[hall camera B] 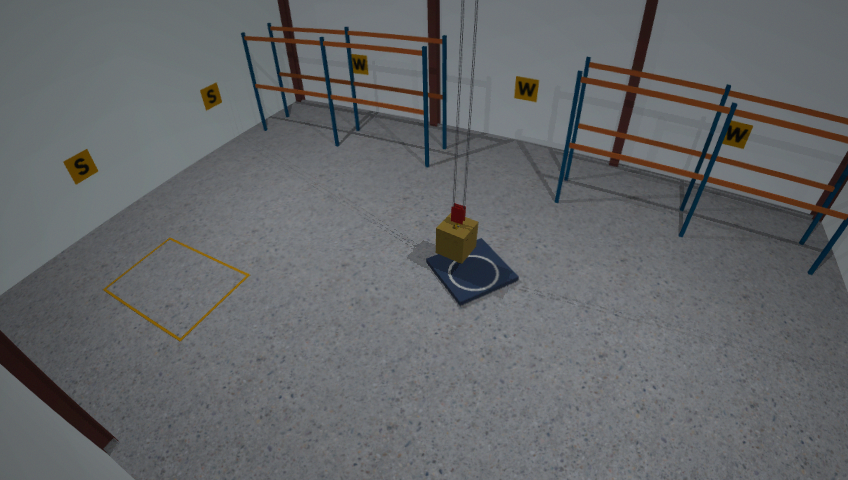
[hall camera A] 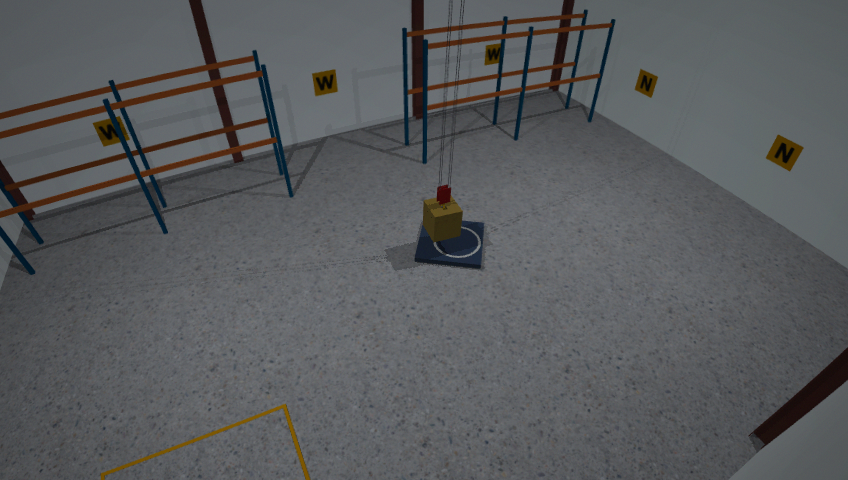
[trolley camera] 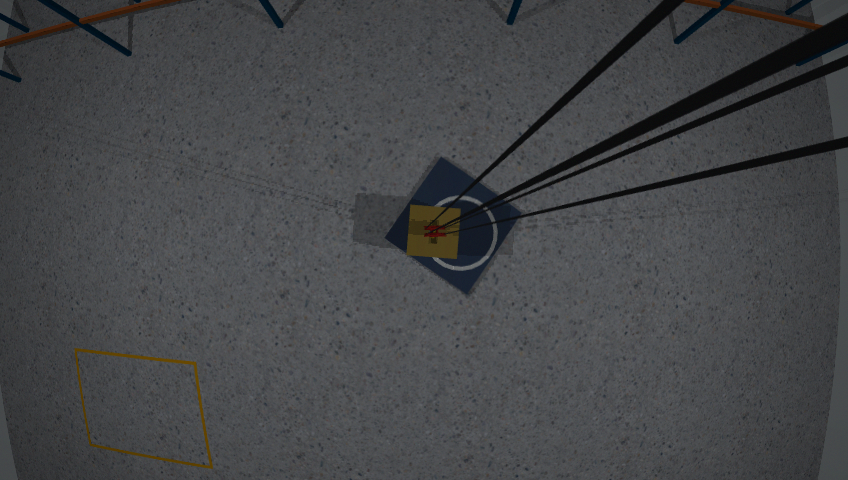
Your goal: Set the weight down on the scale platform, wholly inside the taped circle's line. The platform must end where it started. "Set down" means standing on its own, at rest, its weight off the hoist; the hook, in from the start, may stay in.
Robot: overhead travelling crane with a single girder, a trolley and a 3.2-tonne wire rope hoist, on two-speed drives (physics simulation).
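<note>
The weight (hall camera A: 442, 224) (hall camera B: 455, 242) (trolley camera: 420, 247) is a yellow box. It hangs upright from my hook (hall camera A: 444, 205) (hall camera B: 455, 225) (trolley camera: 433, 231), under the red hook block (hall camera A: 443, 193) (hall camera B: 458, 212). The dark blue scale platform (hall camera A: 426, 252) (hall camera B: 461, 295) (trolley camera: 441, 171) lies on the floor below it. The white taped circle (hall camera A: 480, 242) (hall camera B: 498, 273) (trolley camera: 496, 232) is on the platform. In the trolley view the weight covers the circle's left side and reaches past the line to the left. The gap under the weight is hard to measure.
Blue and orange racks stand along the W wall, one on the left (hall camera A: 277, 130) (hall camera B: 426, 107) and one on the right (hall camera A: 424, 101) (hall camera B: 568, 136). A yellow outlined rectangle (hall camera A: 193, 440) (hall camera B: 208, 256) (trolley camera: 135, 356) is marked on the floor, away from the platform.
</note>
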